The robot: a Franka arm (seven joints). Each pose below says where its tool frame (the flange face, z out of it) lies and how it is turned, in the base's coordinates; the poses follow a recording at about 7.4 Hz.
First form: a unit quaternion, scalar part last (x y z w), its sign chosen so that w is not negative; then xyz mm.
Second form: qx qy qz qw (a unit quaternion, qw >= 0); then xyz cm. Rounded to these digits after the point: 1 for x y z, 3 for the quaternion.
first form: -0.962, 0.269, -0.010, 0.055, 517, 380, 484
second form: -0.962, 0.269, -0.010, 0.055, 51.7, 38.0, 48.4
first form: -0.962, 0.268, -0.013, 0.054, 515, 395, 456
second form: -0.962, 0.268, -0.013, 0.054, 51.5, 39.5, 45.6
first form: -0.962, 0.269, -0.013, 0.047, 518, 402, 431
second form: -0.962, 0.269, -0.013, 0.047, 51.8, 40.2, 43.1
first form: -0.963, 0.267, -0.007, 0.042, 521, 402, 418
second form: -0.963, 0.267, -0.007, 0.042, 52.1, 40.2, 41.8
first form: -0.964, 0.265, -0.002, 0.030, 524, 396, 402
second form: -0.964, 0.265, -0.002, 0.030, 52.4, 39.6, 40.2
